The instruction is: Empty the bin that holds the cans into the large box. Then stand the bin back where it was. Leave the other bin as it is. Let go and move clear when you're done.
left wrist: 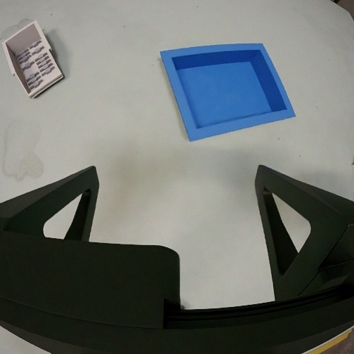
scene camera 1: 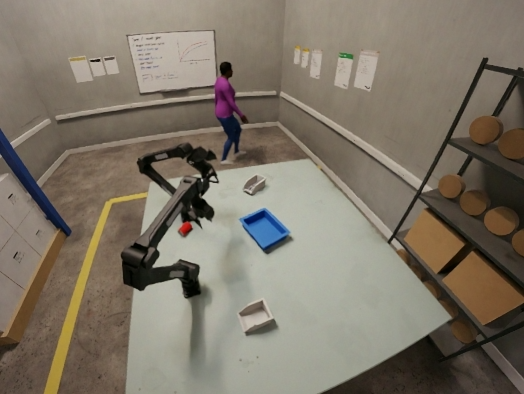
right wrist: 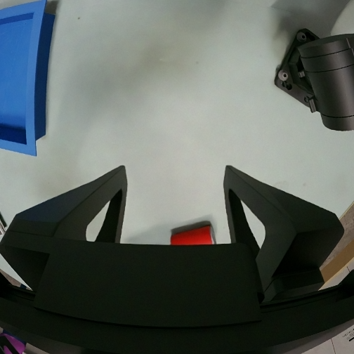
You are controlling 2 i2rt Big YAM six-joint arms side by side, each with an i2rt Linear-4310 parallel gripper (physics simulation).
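Frame: origin at the left arm's base, x ahead, y left, z up, level; metres.
Seen in the pictures: left gripper, between the fingertips: [scene camera 1: 217, 179]; right gripper, between the fingertips: [scene camera 1: 206, 225]; left arm's base, origin of its link: [scene camera 1: 187, 216]; right arm's base, origin of its link: [scene camera 1: 190, 286].
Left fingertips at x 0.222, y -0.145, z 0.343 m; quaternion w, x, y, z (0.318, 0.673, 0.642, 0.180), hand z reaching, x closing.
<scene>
Offsets run from my left fingertips to a thing's top centre. Level surfaces: height alone.
A red can @(0.257 m back, 0.002 m left, 0.290 m down) [scene camera 1: 185, 229] [right wrist: 192, 236] lies on the table, partly hidden by the gripper body in the right wrist view. My right gripper [scene camera 1: 206, 221] [right wrist: 175, 174] is open and empty above the table near it. My left gripper [scene camera 1: 213, 180] [left wrist: 176, 174] is open and empty, high over the table. The large blue box @(0.213 m ahead, 0.197 m right, 0.280 m down) [scene camera 1: 265, 227] [left wrist: 178, 90] [right wrist: 36, 75] stands mid-table, with its visible floor bare. A light grey bin @(0.055 m back, 0.679 m right, 0.267 m down) [scene camera 1: 256, 317] stands upright and empty at the lower part of the table. The other bin @(0.338 m ahead, 0.264 m left, 0.267 m down) [scene camera 1: 254, 184] [left wrist: 37, 60] holds small grey parts.
A black arm base [scene camera 1: 191, 289] [right wrist: 327, 82] stands on the table @(0.343 m down) [scene camera 1: 330, 280] between the can and the empty bin, towards the left edge. My two arms are close together above the table's left side. A person [scene camera 1: 226, 102] walks beyond the far edge. A shelf rack stands at the right.
</scene>
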